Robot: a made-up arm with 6 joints.
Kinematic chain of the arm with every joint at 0, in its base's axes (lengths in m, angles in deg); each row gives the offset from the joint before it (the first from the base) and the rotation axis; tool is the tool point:
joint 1: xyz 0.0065 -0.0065 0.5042 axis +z
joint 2: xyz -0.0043 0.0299 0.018 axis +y
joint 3: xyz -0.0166 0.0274 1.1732 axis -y
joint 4: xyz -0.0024 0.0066 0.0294 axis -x
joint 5: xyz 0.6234 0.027 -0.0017 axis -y
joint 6: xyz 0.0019 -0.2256 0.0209 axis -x
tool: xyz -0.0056 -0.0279 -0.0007
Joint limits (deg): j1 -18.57..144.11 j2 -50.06..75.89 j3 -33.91..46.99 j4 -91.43..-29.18 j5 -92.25..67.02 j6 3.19..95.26
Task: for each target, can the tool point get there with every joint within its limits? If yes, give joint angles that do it. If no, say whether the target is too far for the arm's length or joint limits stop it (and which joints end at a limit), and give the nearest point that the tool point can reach.
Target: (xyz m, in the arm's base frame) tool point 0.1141 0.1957 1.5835
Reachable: yes | joints 59.10 -19.50 -5.62 -82.86 10.72 14.79
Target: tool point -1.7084 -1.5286 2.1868
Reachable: no: too far | nearest point -0.7217 -0.6528 1.8994 | short by 1.350 m
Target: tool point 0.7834 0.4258 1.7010
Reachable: yes | joints 35.43 12.07 23.78 -49.43 -43.73 70.90
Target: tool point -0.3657 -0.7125 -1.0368
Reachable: no: joint limits stop it (at a limit: joint 1, joint 2, joint 4, joint 5) | nearest point -0.6378 0.3747 0.2488 | short by 1.706 m
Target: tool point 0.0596 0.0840 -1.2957
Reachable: no: joint limits stop it (at a limit: joint 2, joint 5) | nearest point 0.4264 0.7091 0.2016 | short by 1.664 m
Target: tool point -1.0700 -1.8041 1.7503
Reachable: no: too far | nearest point -0.4941 -0.8425 1.8823 | short by 1.129 m
